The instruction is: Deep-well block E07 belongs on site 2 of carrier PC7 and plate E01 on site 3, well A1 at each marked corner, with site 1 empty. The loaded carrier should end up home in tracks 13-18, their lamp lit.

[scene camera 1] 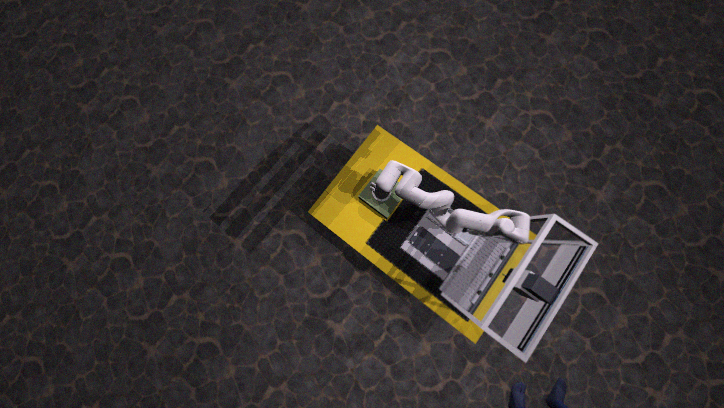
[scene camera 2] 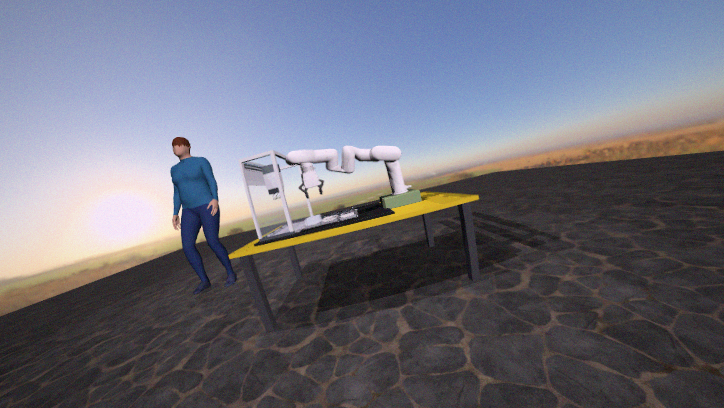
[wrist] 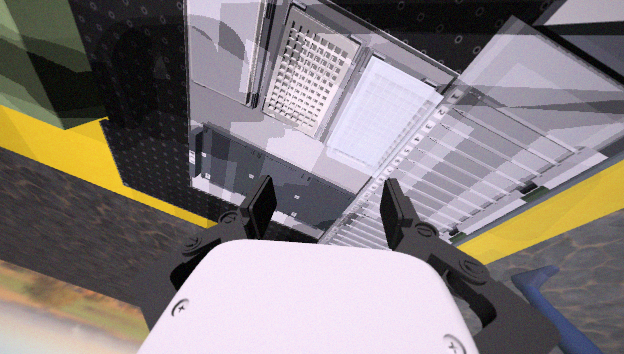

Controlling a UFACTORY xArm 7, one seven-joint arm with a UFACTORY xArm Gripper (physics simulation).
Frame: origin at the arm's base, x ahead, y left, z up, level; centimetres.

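Seen in the pictures: gripper, fingertip midpoint: (scene camera 1: 470, 231) (scene camera 2: 315, 196) (wrist: 326, 191); arm's base, origin of the base link: (scene camera 2: 399, 193).
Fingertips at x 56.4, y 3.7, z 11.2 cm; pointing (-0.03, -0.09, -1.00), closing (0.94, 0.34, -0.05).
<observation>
Offsets run from my fingertips to a thing's middle. "*": to the spot under its first point. Level surfaces: height alone.
Carrier PC7 @(dx -8.0, dy -17.9, dz -16.0 cm) (wrist: 233, 157) (scene camera 1: 434, 249) is a long dark grey tray lying beside the numbered track deck @(dz -17.1 cm) (wrist: 452, 165) (scene camera 1: 471, 271); its visible sites hold no plate. A beige block with a grid of square wells @(* dx -5.8, dy +4.2, dz -15.6 cm) (wrist: 309, 75) and a pale blue plate @(dx +4.4, dy +1.6, dz -14.2 cm) (wrist: 382, 115) stand side by side in nests next to it. A flat light grey item @(dx -17.3, dy +4.3, dz -15.6 cm) (wrist: 220, 55) lies further left. I cannot read E07 or E01 on any of them. My gripper (wrist: 326, 191) (scene camera 2: 313, 193) is open and empty, high above the carrier and the deck; the arm hides it in scene camera 1. No track lamp looks clearly lit.
A white frame (scene camera 1: 506, 296) (scene camera 2: 281, 195) with a dark head @(* dx +23.6, dy -13.9, dz +28.5 cm) (scene camera 1: 539, 287) rises at the table's deck end. The green arm base (scene camera 1: 380, 206) (scene camera 2: 401, 198) is at the other end. A person (scene camera 2: 192, 184) stands beyond the frame end of the yellow table @(dz -18.7 cm) (scene camera 1: 344, 223) (scene camera 2: 430, 206).
</observation>
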